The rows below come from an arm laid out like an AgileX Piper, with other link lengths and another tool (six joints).
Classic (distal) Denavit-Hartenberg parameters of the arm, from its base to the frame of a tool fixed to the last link. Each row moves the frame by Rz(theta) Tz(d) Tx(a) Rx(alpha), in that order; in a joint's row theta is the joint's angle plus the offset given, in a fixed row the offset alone. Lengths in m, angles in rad.
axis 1: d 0.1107, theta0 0, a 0, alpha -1.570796
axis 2: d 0, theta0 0.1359, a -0.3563, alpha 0
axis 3: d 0, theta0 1.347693, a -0.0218, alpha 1.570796
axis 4: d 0.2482, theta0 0, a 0, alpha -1.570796
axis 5: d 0, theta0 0, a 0, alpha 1.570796
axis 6: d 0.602, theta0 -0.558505, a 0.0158, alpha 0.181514
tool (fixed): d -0.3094, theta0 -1.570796, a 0, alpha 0
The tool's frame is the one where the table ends.
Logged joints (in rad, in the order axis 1, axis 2, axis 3, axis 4, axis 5, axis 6), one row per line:
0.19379 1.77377 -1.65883 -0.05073 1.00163 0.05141
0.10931 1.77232 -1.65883 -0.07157 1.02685 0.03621
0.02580 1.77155 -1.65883 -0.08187 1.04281 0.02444
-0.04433 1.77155 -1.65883 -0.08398 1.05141 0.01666
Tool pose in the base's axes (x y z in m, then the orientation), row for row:
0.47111 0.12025 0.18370 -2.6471 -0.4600 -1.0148
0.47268 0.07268 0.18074 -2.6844 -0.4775 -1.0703
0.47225 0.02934 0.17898 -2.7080 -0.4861 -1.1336
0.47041 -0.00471 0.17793 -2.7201 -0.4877 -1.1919
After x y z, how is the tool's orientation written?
As angles about the fixed x, y, z axes (roll, pitch, yaw), in radians.
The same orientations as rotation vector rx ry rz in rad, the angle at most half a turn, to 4 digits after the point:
-2.5180 1.2113 -0.9129
-2.5287 1.3119 -0.9329
-2.5200 1.4170 -0.9453
-2.5002 1.5081 -0.9505

